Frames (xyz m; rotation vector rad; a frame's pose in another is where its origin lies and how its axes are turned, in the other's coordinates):
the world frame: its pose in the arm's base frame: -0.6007 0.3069 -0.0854 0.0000 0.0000 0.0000
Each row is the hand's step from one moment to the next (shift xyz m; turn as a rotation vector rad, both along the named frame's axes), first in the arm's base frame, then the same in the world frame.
Working: the arm's base frame: its pose in the world frame: 0.6007 -0.3069 0.0854 0.0000 0.0000 0.0000

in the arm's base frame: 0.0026 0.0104 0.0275 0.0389 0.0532 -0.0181
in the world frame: 0.0026 0.0104 0.0275 0.0389 0.0532 -0.0181
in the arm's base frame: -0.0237 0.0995 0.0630 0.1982 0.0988 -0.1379
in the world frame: -0.0237 0.0995 0.0630 0.1982 0.0988 -0.1379
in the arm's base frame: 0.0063 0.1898 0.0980 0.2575 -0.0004 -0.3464
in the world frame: 0.0063 0.1898 0.0980 0.2575 -0.0004 -0.3464
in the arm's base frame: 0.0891 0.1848 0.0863 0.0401 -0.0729 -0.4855
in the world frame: 0.0891 0.1848 0.0863 0.0401 -0.0729 -0.4855
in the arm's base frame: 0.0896 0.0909 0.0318 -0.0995 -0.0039 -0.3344
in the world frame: 0.0896 0.0909 0.0318 -0.0995 -0.0039 -0.3344
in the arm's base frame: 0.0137 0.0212 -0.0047 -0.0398 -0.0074 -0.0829
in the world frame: 0.0137 0.0212 -0.0047 -0.0398 -0.0074 -0.0829
